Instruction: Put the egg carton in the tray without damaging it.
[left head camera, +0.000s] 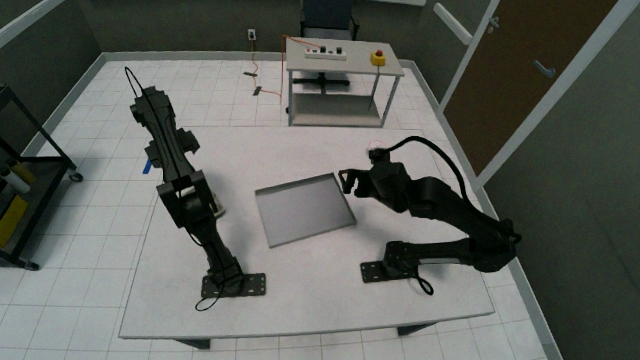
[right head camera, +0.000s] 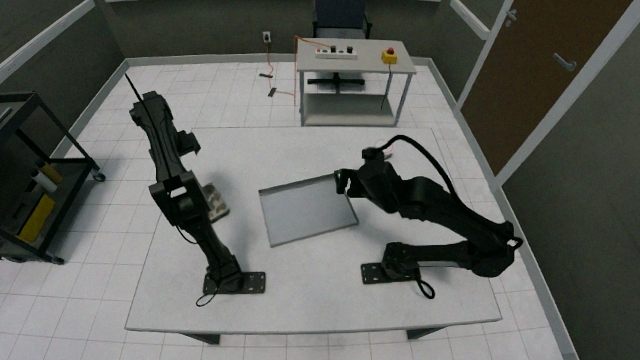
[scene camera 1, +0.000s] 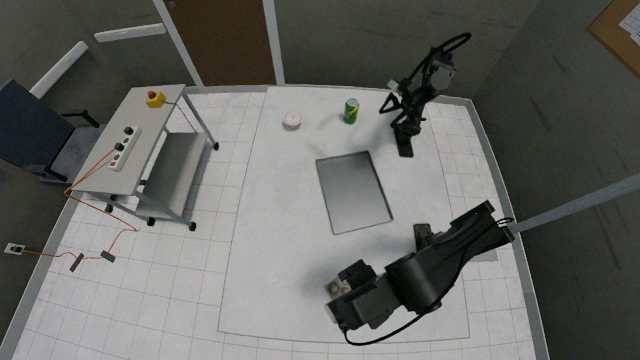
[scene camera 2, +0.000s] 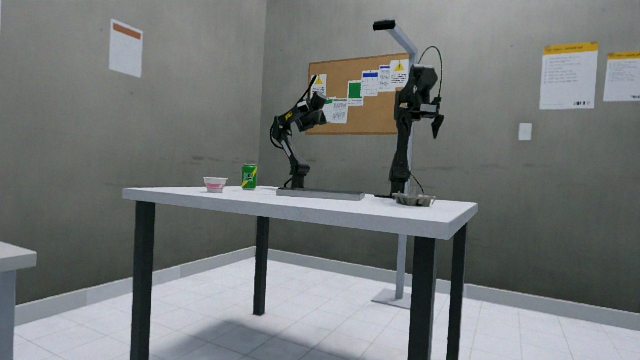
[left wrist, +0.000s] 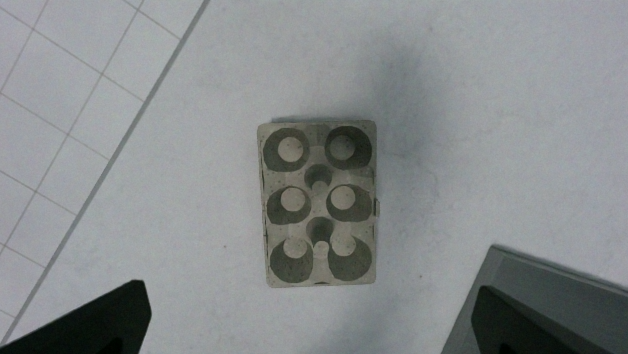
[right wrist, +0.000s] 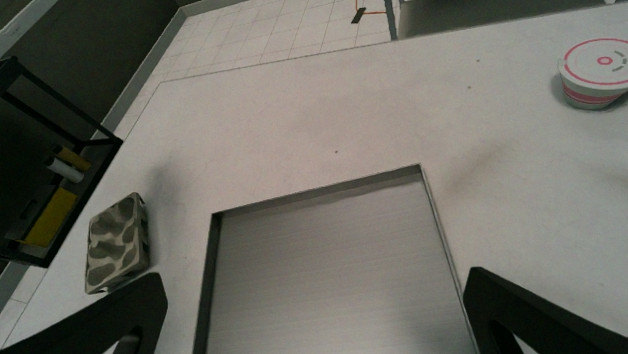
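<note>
The grey six-cup egg carton rests upright and empty on the table, partly hidden by the left arm in both head views. The shallow metal tray lies empty between the arms. My left gripper is open and points down, high above the carton, which shows between its fingers in the left wrist view. My right gripper is open and empty, above the tray's side.
A lidded white-and-pink cup and a green can stand on the table on the right arm's side. A black cart stands off the table at the left.
</note>
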